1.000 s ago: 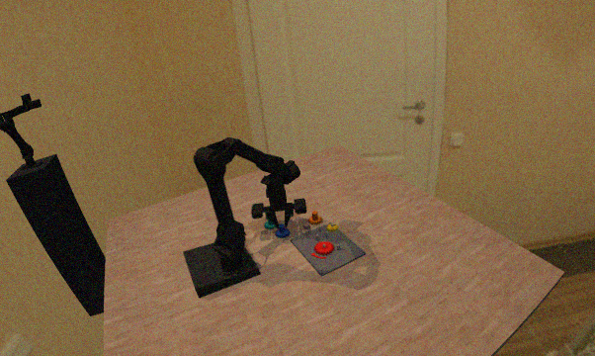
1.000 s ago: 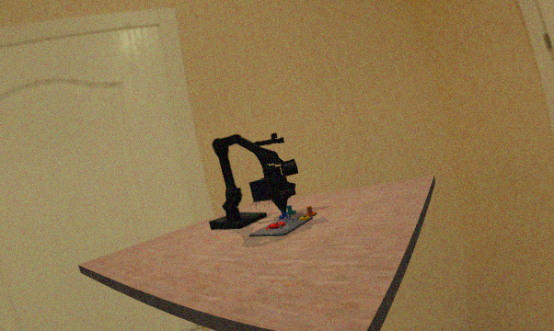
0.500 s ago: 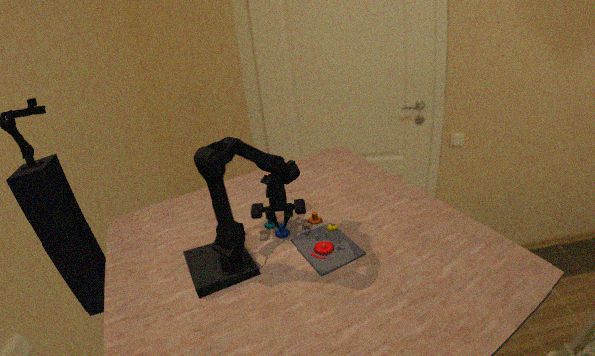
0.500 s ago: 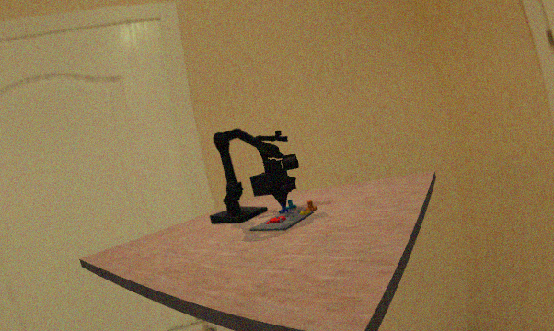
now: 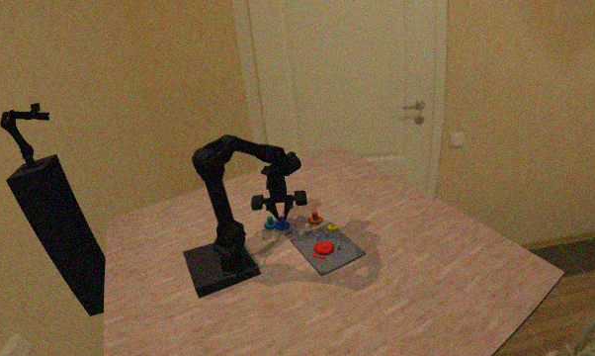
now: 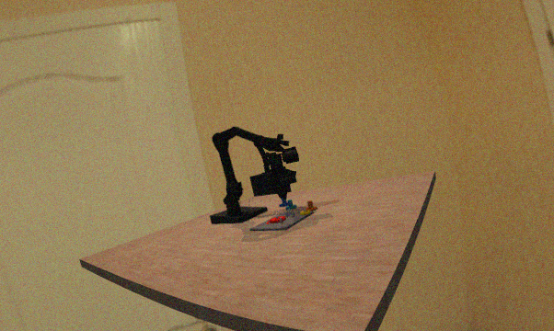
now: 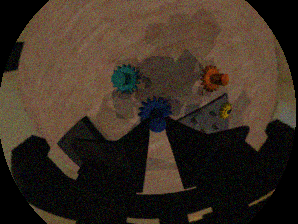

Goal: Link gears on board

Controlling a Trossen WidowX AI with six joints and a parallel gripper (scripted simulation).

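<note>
The red gear is 16 cm to the right of my gripper tip, 8 cm ahead of it and 4 cm below it. Also, from my gripper tip: orange gear (13 cm ahead, 4 cm below, 1 cm to the left); teal gear (7 cm to the left, 4 cm below, 3 cm behind); blue gear (1 cm below).
</note>
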